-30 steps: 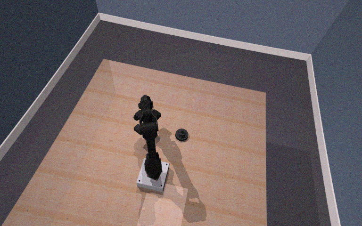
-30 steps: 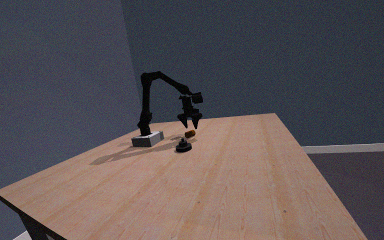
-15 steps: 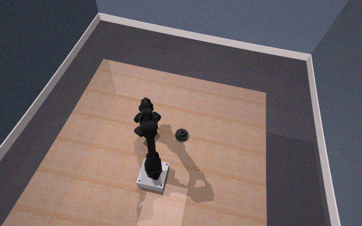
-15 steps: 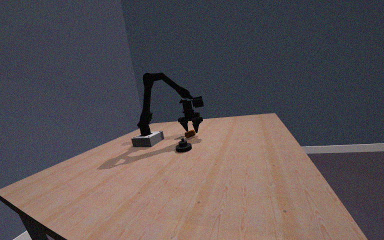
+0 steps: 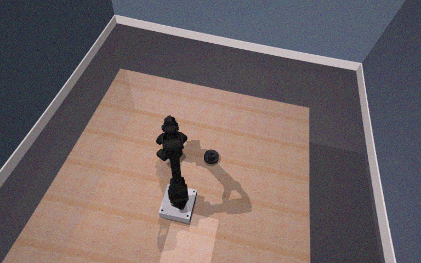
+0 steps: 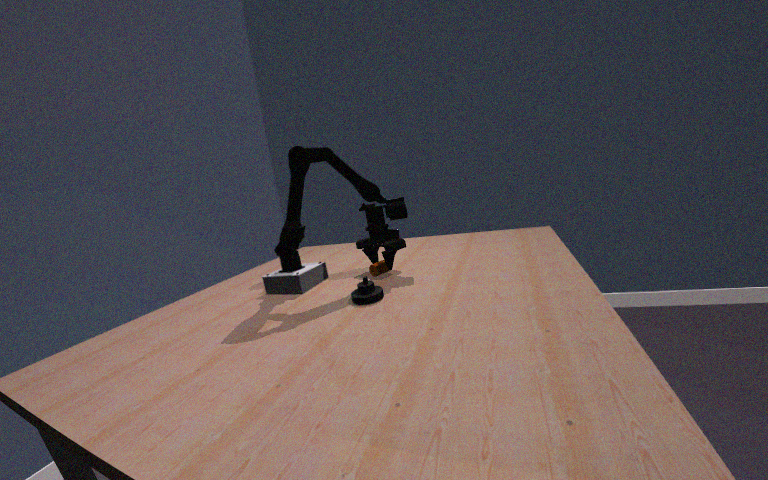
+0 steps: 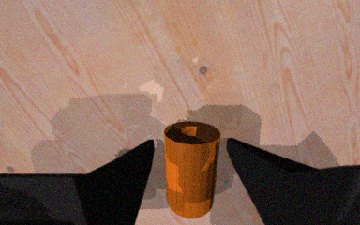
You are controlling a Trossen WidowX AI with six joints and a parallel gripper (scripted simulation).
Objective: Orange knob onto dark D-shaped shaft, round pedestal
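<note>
Now: the orange knob 1 cm to the right of my gripper tip and 1 cm above it. The rest, counted from my gripper tip: round dark pedestal 20 cm to the right, 8 cm ahead, 2 cm above.
</note>
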